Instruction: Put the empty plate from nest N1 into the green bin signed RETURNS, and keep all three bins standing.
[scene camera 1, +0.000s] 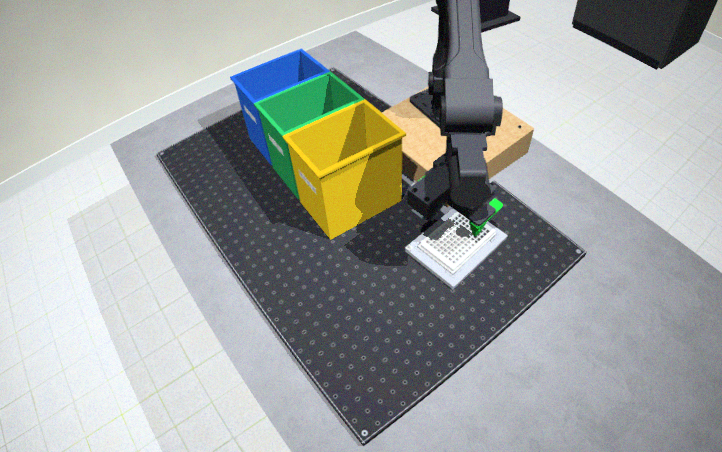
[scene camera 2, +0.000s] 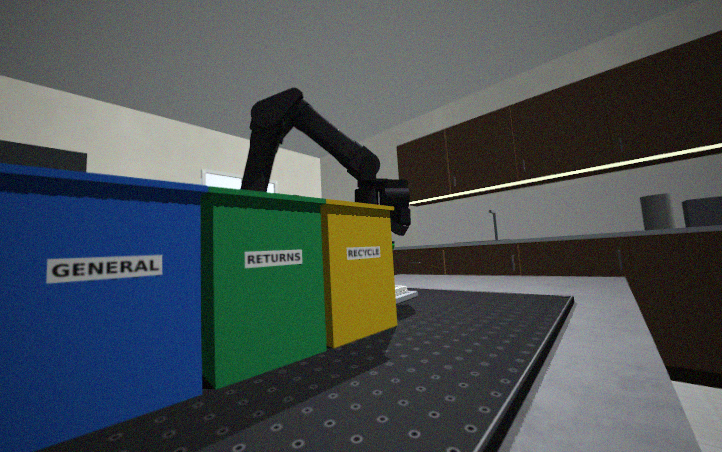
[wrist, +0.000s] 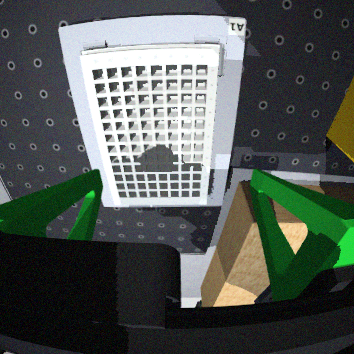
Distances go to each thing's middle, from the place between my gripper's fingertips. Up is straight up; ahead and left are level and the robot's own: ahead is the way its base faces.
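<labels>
Counted from my hand: green returns bin (scene camera 2: 262, 290), 320 mm to the right, 120 mm ahead, 30 mm above; yellow recycle bin (scene camera 1: 348, 165), 30 mm above, 120 mm ahead, 190 mm to the right; pale nest (scene camera 1: 487, 249), 50 mm below, 20 mm to the left; white plate (scene camera 1: 451, 245), 20 mm to the left, 40 mm below. Going by their middles, of the things named here the green returns bin is the farthest from my hand.
</labels>
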